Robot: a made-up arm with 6 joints. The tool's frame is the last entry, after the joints. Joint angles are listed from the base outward. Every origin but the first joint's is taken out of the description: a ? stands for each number. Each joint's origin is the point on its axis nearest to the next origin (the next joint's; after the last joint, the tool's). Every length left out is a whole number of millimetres.
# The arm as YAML. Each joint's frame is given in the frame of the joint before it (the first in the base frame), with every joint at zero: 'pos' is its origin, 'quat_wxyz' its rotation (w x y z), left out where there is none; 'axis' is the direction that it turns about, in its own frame. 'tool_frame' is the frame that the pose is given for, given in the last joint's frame.
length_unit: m
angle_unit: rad
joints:
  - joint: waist
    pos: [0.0, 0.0, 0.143]
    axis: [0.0, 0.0, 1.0]
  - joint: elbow
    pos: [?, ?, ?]
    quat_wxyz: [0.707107, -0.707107, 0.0, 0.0]
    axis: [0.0, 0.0, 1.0]
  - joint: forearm
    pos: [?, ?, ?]
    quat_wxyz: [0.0, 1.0, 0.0, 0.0]
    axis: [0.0, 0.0, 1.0]
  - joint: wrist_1
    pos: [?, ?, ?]
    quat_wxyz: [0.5, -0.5, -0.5, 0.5]
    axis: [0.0, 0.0, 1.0]
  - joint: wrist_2
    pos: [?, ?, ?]
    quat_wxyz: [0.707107, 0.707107, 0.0, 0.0]
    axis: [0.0, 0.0, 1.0]
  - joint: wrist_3
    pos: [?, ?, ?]
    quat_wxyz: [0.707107, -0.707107, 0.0, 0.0]
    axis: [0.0, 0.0, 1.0]
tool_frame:
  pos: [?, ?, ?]
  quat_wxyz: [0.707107, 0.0, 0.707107, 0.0]
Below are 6 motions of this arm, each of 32 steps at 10 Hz.
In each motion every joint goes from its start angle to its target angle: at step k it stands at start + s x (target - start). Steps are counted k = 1, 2, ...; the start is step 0. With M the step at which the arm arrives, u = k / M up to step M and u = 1 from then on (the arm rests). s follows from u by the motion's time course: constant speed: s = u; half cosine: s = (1 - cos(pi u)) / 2; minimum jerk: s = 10 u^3 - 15 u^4 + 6 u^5.
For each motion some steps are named. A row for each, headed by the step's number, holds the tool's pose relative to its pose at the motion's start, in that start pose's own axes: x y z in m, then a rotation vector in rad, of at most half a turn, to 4 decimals.
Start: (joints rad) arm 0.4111 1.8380 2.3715 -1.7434 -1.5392 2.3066
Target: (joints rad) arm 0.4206 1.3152 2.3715 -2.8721 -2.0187 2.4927
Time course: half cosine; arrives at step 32
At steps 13, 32:
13: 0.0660 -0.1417 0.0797 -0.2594 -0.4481 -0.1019
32: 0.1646 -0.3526 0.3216 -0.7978 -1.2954 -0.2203

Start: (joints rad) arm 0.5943 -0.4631 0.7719 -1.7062 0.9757 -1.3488
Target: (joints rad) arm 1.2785 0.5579 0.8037 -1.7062 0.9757 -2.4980
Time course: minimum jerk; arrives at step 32
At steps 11, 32:
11: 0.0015 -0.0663 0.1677 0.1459 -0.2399 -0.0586
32: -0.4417 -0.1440 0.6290 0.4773 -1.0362 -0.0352

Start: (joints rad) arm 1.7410 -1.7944 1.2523 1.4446 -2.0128 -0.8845
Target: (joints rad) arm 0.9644 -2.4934 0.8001 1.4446 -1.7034 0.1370
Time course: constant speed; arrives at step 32
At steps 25, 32:
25: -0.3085 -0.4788 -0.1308 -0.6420 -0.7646 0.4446
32: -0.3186 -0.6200 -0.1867 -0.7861 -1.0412 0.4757

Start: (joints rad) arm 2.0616 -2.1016 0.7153 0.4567 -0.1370 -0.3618
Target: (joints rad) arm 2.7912 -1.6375 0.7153 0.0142 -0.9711 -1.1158
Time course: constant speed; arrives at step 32
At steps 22, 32:
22: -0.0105 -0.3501 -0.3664 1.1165 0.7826 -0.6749
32: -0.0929 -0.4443 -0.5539 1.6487 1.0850 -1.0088

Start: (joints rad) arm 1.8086 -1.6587 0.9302 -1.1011 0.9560 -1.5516
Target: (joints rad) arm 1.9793 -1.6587 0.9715 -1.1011 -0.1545 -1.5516
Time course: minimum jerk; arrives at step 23
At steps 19, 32:
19: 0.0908 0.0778 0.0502 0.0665 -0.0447 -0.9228
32: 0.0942 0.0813 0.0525 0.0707 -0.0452 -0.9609

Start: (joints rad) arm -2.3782 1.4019 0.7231 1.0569 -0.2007 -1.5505
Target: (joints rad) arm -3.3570 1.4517 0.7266 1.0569 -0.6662 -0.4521
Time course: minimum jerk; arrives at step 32
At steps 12, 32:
12: 0.0146 -0.2115 0.0718 -0.1108 0.0106 -0.3181
32: -0.1453 -0.7647 0.0590 -0.2478 0.5590 -0.9376

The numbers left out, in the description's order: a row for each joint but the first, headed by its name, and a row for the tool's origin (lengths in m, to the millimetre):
elbow: 0.0 0.0 0.0
forearm: 0.0 -0.399 0.0
wrist_1: 0.499 0.0 0.0
wrist_2: 0.0 -0.092 0.0
wrist_3: 0.0 0.0 0.0
tool: 0.0 0.0 0.0

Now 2 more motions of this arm.
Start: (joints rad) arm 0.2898 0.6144 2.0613 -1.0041 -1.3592 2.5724
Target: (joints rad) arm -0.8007 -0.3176 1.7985 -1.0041 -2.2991 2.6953
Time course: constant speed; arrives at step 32
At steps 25, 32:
25: -0.1536 -0.4588 0.2417 -0.4298 0.0185 1.0614
32: -0.0469 -0.5225 0.3649 -0.4423 0.0036 1.4204

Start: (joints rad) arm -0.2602 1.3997 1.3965 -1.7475 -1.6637 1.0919
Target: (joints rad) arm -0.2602 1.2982 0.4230 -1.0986 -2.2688 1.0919
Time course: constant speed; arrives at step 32
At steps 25, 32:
25: -0.0746 0.0459 -0.3035 0.8159 0.4434 0.3298
32: -0.0870 0.0963 -0.3765 1.0650 0.5127 0.4955

